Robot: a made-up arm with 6 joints.
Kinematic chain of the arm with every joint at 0, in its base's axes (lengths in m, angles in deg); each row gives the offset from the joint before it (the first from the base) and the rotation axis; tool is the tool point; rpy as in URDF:
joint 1: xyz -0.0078 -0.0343 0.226 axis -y
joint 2: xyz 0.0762 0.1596 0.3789 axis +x
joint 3: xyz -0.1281 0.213 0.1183 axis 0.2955 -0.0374 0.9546
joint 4: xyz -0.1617 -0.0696 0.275 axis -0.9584 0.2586 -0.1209
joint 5: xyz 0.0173 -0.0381 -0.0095 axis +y
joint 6: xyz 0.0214 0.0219 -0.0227 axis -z
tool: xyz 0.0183 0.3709 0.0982 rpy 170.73 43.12 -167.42
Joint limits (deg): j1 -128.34..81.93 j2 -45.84..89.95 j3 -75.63..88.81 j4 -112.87..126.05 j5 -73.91..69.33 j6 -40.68..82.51
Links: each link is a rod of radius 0.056 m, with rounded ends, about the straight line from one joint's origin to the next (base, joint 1, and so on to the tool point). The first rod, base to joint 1, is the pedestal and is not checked.
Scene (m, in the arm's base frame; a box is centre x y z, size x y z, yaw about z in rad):
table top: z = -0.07
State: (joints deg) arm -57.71 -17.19 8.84 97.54 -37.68 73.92
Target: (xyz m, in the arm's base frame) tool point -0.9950 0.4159 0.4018
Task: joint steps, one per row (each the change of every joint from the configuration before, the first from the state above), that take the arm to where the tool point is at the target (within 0.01 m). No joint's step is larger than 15 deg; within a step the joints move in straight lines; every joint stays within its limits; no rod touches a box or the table.
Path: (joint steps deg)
1: 14.25 2.76 2.47 -3.52 -4.03 0.95
2: 14.25 2.75 2.47 -3.53 -4.02 0.96
3: 14.24 2.76 2.47 -3.52 -4.03 0.95
4: 14.25 2.75 2.47 -3.52 -4.02 0.96
5: 14.25 2.76 2.48 -3.52 -4.03 0.95
6: 14.25 2.76 2.47 -3.53 -4.02 0.96
7: 14.25 2.75 2.47 -3.52 -4.03 0.95
8: 14.24 2.76 2.47 -3.52 -4.02 0.96
9: 14.25 2.75 2.47 -3.52 -4.03 0.95

